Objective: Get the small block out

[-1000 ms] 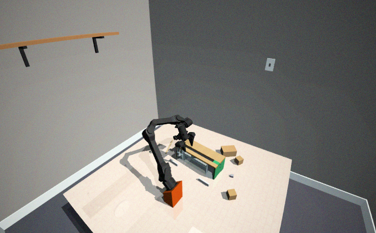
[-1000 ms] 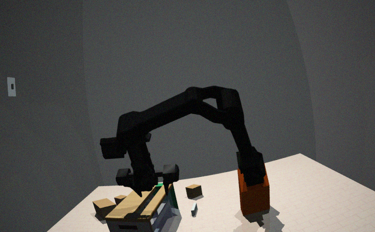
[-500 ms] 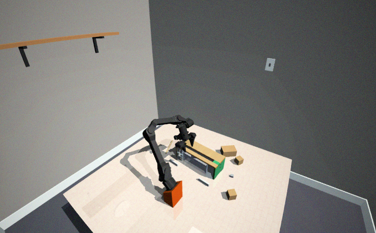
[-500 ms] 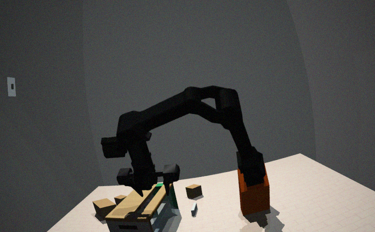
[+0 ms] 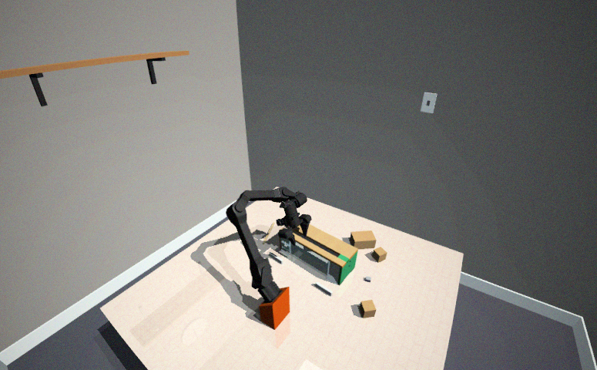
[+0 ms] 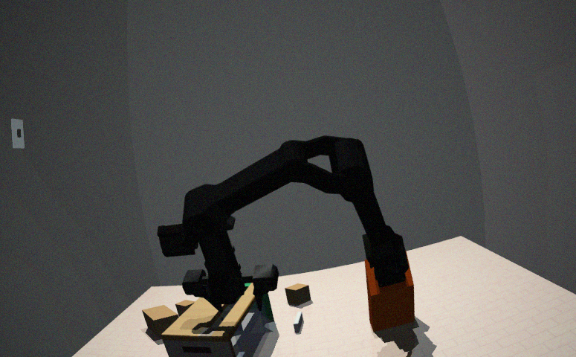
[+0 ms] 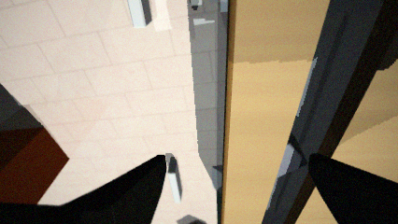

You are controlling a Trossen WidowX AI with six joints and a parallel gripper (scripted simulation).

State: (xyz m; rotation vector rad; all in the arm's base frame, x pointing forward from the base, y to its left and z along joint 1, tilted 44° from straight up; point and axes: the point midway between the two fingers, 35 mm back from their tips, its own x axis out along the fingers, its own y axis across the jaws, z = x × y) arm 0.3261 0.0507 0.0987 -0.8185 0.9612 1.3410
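The dark grey block lies 40 mm ahead of my gripper tip, 40 mm to the right of it and 50 mm below it. Round my gripper tip: clear-fronted box (20 mm ahead, 60 mm to the right, 70 mm below).
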